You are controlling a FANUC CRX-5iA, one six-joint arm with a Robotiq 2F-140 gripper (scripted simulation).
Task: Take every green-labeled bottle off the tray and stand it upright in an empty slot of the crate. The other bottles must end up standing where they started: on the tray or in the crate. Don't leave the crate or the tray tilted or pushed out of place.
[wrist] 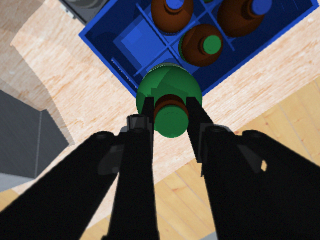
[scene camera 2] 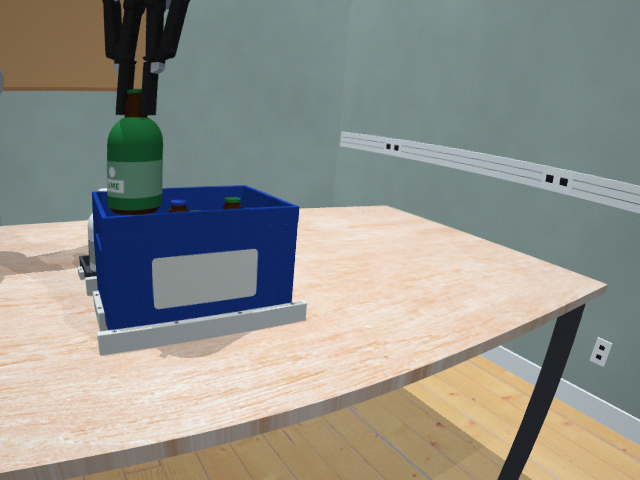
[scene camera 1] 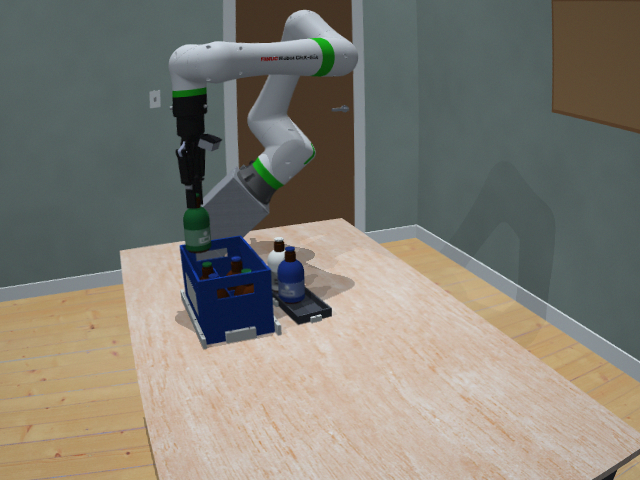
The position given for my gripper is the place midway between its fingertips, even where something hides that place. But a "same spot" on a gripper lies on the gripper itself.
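My gripper shows in the wrist view, and a green-labeled bottle appears in the wrist view (169,83) as well. In scene camera 2 I see my gripper again, together with the bottle. My gripper, seen at (wrist: 70,193) and at (scene camera 2: 120,27), has one and the same spot there. Scene camera 1 shows the bottle too, and my gripper is visible in scene camera 1 (195,206). For the green-labeled bottle, (scene camera 2: 135,143) and (scene camera 1: 183,220) are the same spot.
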